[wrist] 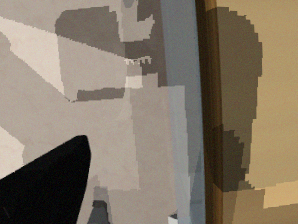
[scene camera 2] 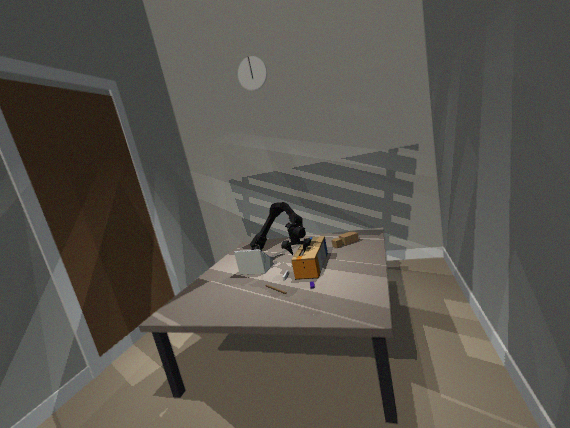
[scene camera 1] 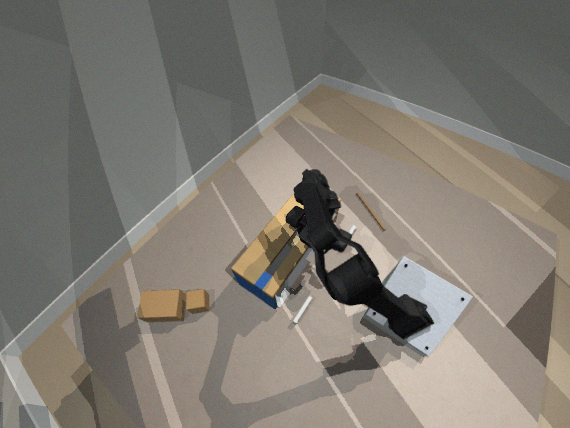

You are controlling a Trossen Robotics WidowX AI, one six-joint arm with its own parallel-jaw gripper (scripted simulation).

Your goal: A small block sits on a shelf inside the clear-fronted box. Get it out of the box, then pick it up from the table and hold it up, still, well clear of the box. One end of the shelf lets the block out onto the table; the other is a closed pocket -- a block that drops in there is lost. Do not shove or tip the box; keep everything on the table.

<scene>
box: wrist; scene camera 2 308,264; scene camera 1
same spot on box: (wrist: 224,72) = (scene camera 1: 307,246)
</scene>
